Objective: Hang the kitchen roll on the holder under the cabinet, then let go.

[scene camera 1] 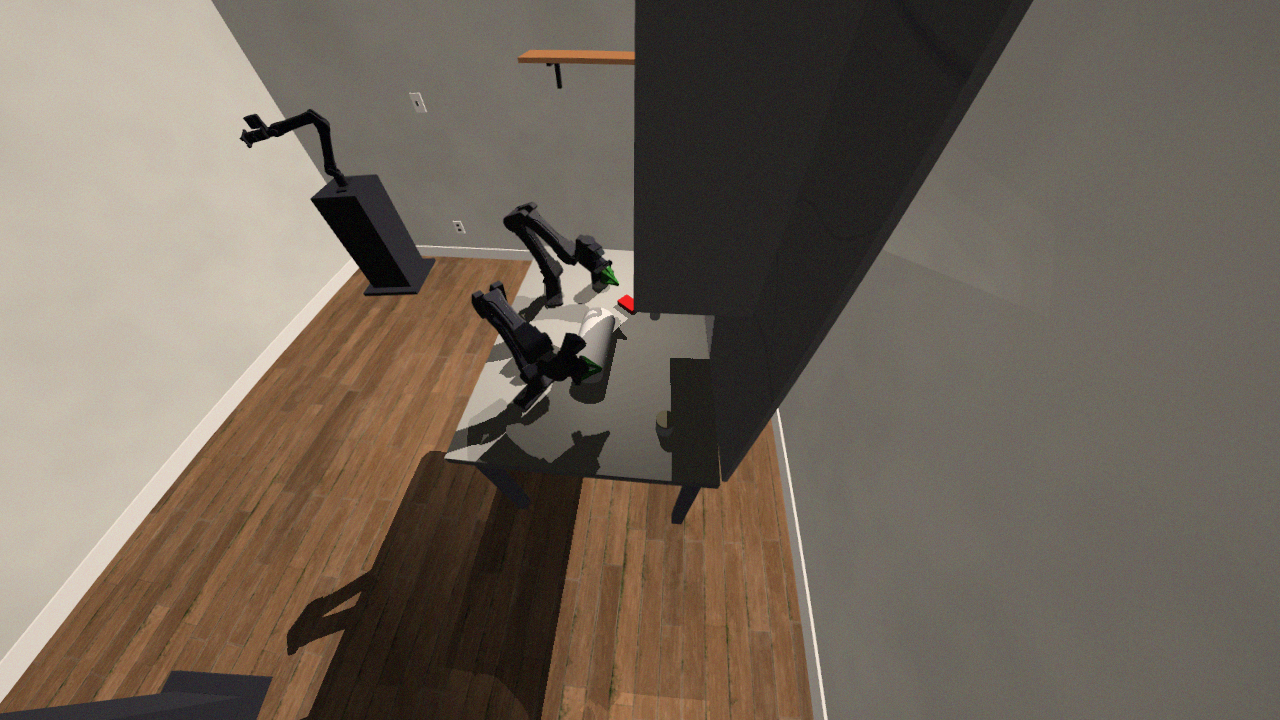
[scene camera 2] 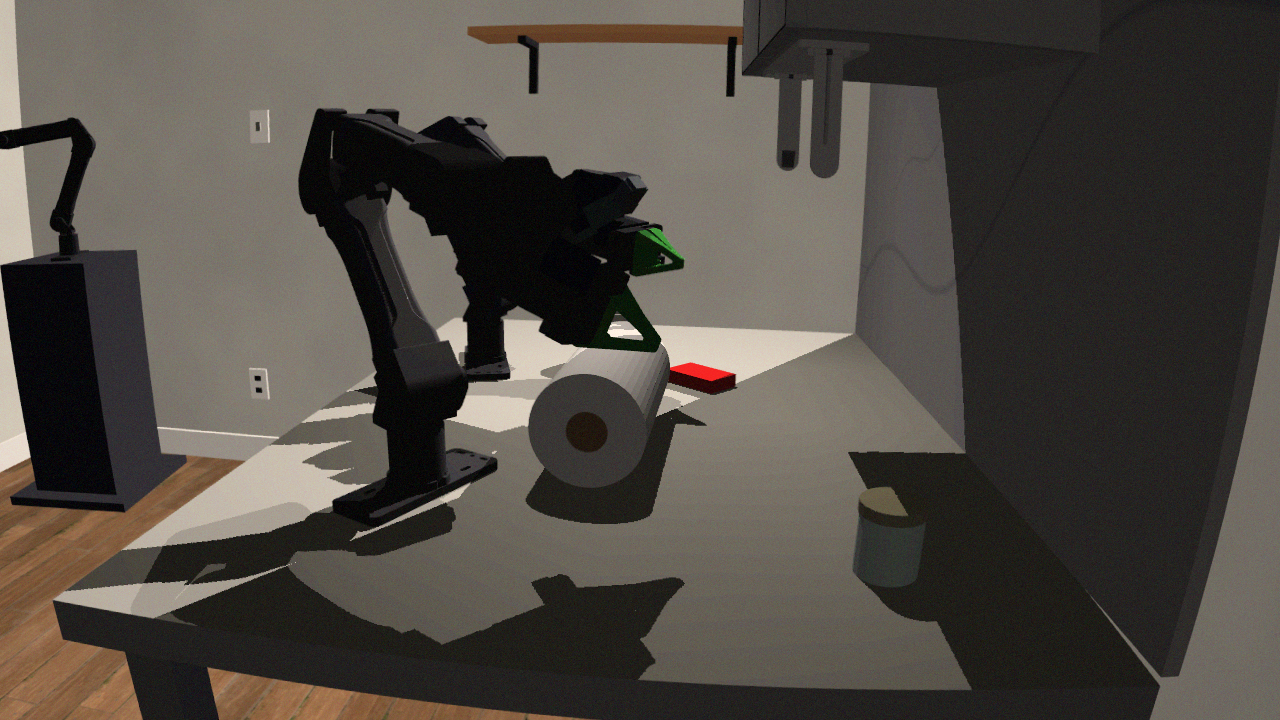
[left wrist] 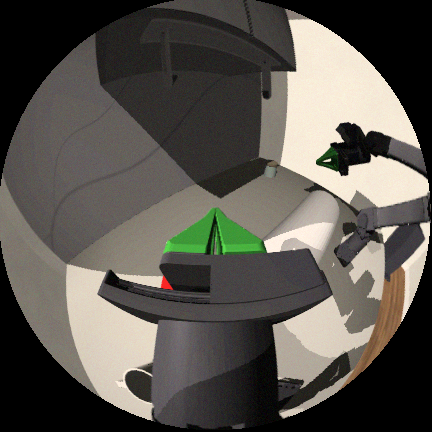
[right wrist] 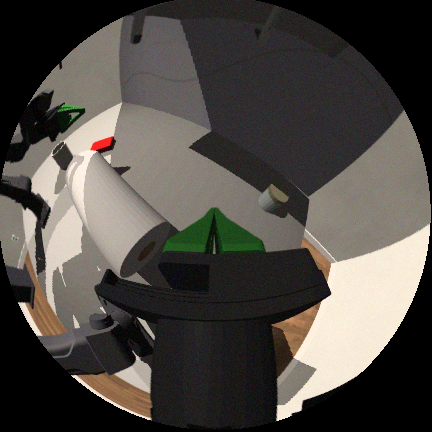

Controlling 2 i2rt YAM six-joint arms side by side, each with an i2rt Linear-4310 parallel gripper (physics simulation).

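Frame: origin at the left arm's base, x back, y right, z up, level; metres.
Where they show: left gripper, fingertip midpoint: [scene camera 1: 618,284] [scene camera 2: 682,264] [left wrist: 214,212] [right wrist: 84,109]; right gripper, fingertip midpoint: [scene camera 1: 601,369] [scene camera 2: 658,345] [left wrist: 315,162] [right wrist: 213,212]; left arm's base at its link origin: [scene camera 1: 554,291] [scene camera 2: 486,363] [right wrist: 40,207]; right arm's base at its link origin: [scene camera 1: 537,386] [scene camera 2: 419,488] [left wrist: 350,247] [right wrist: 124,320].
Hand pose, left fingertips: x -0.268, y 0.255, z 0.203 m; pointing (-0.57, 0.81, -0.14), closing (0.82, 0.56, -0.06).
Observation:
Each offset is from my left fingertips to the centre of the thing. Level surfaces: height alone.
The white kitchen roll @[dz -0.138, dx +0.136, dy +0.161 m] [scene camera 1: 601,338] [scene camera 2: 631,385] [left wrist: 310,220] [right wrist: 115,210] lies on its side on the table @[dz -0.203 m] [scene camera 2: 760,626]. The holder @[dz +0.212, dx -0.086, dy +0.207 m] [scene camera 2: 825,116] [left wrist: 167,57] has two arms hanging under the dark cabinet [scene camera 2: 948,44]. My left gripper [scene camera 1: 615,281] [scene camera 2: 682,262] [left wrist: 214,212] [right wrist: 84,109] is shut and empty, raised above the table beyond the roll's far end in scene camera 2. My right gripper [scene camera 1: 597,367] [scene camera 2: 659,343] [left wrist: 315,162] [right wrist: 213,212] is shut and empty, near the roll's near end. In scene camera 2 it overlaps the roll; the right wrist view shows its fingertips apart from it.
A red block @[dz -0.193, dx -0.060, dy -0.087 m] [scene camera 1: 626,303] [scene camera 2: 703,376] [right wrist: 103,144] lies beyond the roll. A lidded jar @[dz -0.168, dx -0.052, dy +0.534 m] [scene camera 1: 663,428] [scene camera 2: 886,550] [left wrist: 270,171] [right wrist: 270,199] stands near the wall side. A dark cup @[dz -0.155, dx +0.040, dy -0.279 m] [left wrist: 139,385] [right wrist: 62,156] stands near the left arm. An orange shelf [scene camera 2: 608,34] is on the back wall.

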